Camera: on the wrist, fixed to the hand. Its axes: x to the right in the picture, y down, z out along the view.
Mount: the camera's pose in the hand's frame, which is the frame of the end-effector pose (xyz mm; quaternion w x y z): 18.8 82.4 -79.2 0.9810 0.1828 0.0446 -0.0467
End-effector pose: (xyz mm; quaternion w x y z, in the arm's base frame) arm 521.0 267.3 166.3 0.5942 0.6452 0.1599 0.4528
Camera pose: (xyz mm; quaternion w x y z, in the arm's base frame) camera 442.5 310.6 239.6 0.4790 0.7139 0.2963 0.4160
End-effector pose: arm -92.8 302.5 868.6 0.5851 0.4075 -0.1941 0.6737
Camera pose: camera -196.0 353.1 854.0 0.5396 0.4858 -0.0221 0.6873
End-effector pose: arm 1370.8 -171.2 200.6 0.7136 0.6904 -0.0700 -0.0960
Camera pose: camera 1410.8 -96.3 279.4 0.5725 0.8153 -0.0222 -0.0839
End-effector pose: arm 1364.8 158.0 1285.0 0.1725 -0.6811 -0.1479 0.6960
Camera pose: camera 1440.5 90.1 1229.6 0.3328 -0.6608 -0.0420 0.6714
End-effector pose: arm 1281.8 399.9 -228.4 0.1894 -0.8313 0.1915 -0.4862
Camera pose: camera 1209.5 309.8 -219.8 0.3065 -0.7682 0.0686 -0.5579
